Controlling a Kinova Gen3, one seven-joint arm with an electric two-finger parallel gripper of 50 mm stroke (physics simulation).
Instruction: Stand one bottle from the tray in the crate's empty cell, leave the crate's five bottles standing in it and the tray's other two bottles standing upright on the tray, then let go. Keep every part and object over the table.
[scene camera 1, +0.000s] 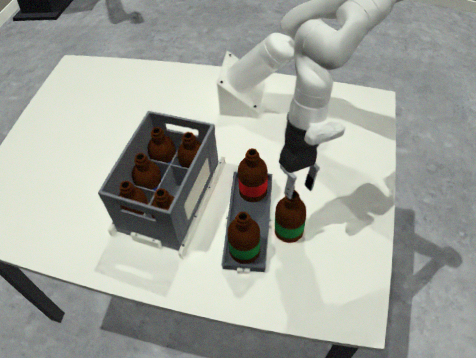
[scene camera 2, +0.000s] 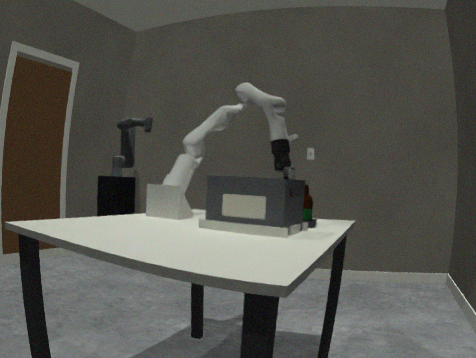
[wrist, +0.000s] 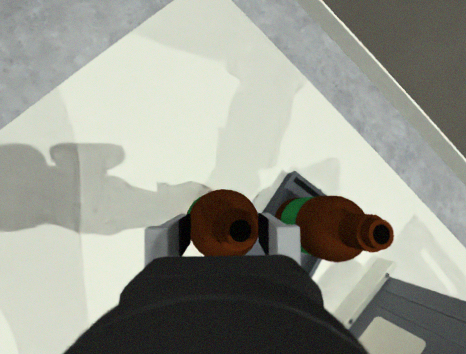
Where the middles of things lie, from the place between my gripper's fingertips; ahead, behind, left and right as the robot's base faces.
My gripper is now 10 mm short of the brown green-label bottle (scene camera 1: 290, 215), 10 mm to the left of it and 80 mm above it. The rest, counted from my hand: red-label bottle (scene camera 1: 252, 171) (90 mm behind, 120 mm to the right, 80 mm below).
